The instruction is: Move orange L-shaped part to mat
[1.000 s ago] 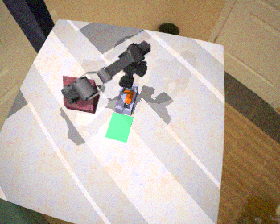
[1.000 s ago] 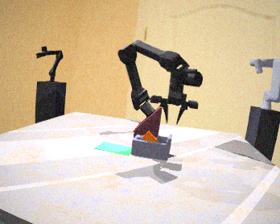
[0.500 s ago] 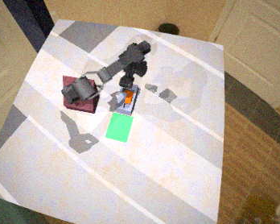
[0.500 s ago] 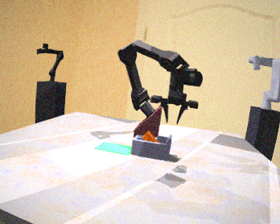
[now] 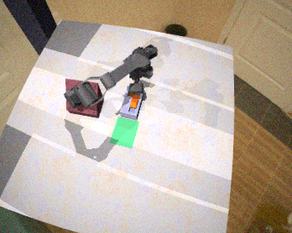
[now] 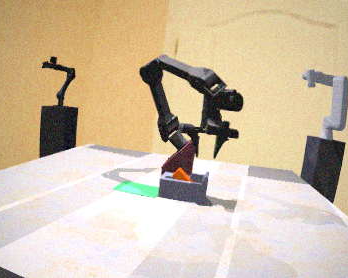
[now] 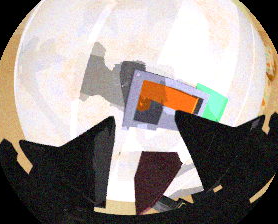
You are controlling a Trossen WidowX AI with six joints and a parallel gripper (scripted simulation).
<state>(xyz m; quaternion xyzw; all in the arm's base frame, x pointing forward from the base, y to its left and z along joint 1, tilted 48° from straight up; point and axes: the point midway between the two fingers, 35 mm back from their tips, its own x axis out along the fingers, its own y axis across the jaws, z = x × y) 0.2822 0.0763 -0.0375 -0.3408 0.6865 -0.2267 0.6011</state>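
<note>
Now: gripper tip 100 mm above the orange L-shaped part, 30 mm to the left of it and 10 mm past it. The rest, counted from my gripper tip: green mat 210 mm to the right, 160 mm below, 30 mm behind.
</note>
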